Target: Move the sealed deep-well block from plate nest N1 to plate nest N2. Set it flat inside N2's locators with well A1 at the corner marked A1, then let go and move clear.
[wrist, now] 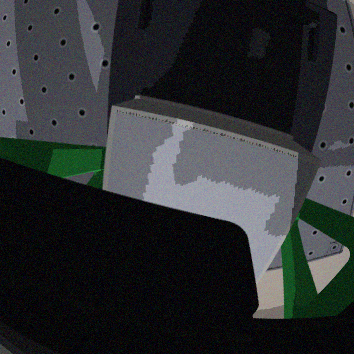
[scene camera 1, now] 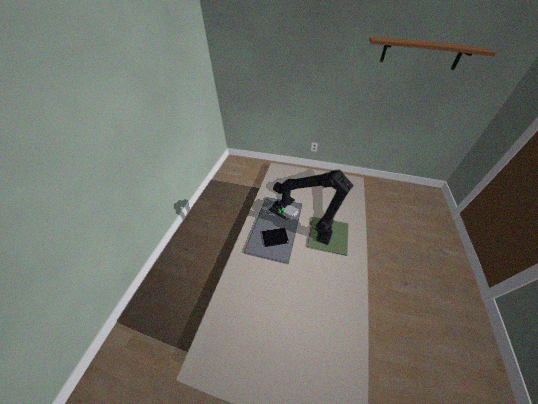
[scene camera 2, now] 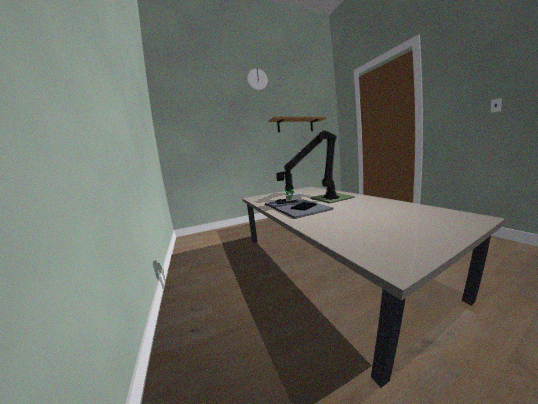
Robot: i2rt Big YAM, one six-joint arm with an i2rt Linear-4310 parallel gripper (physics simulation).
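Pixels of known places: gripper, fingertip midpoint: point(wrist: 202, 181) point(scene camera 1: 285, 209) point(scene camera 2: 290, 198); arm's base at its link origin: point(scene camera 1: 324, 236) point(scene camera 2: 331, 197).
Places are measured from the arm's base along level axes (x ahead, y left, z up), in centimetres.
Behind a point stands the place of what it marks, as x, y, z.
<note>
The sealed deep-well block point(wrist: 211, 168) {35.4, -9.4, 5.6} point(scene camera 1: 291, 211) {27.6, -6.7, 6.1} is a grey box with a pale foil top. It sits low over the perforated grey base plate point(wrist: 53, 70) {40.2, 0.3, 0.1} point(scene camera 1: 260, 249) {36.1, 27.6, 0.0} point(scene camera 2: 319, 210) {26.4, 30.0, 0.1}, near its far right edge. My gripper point(wrist: 202, 181) {33.4, -9.0, 2.8} point(scene camera 1: 281, 210) {33.4, -9.0, 2.8} point(scene camera 2: 288, 193) {33.4, -9.0, 2.8} is open, with its green fingers standing on either side of the block. A black plate nest point(wrist: 228, 70) {38.8, -10.5, 1.3} lies just beyond the block in the wrist view. A second black nest point(scene camera 1: 275, 236) {30.8, 14.9, 1.2} point(scene camera 2: 303, 205) {31.6, 15.5, 1.3} lies empty nearer the front of the base plate. I cannot make out any A1 marks.
The arm's base stands on a green mat point(scene camera 1: 339, 243) {-10.9, 1.8, 0.1} point(scene camera 2: 343, 197) {-7.9, 6.2, 0.0} to the right of the base plate. Everything sits at the far end of a long beige table point(scene camera 1: 278, 330) {6.1, 66.6, -1.2} point(scene camera 2: 391, 234) {15.9, 78.7, -1.2}. A wooden shelf point(scene camera 1: 430, 45) hangs on the back wall.
</note>
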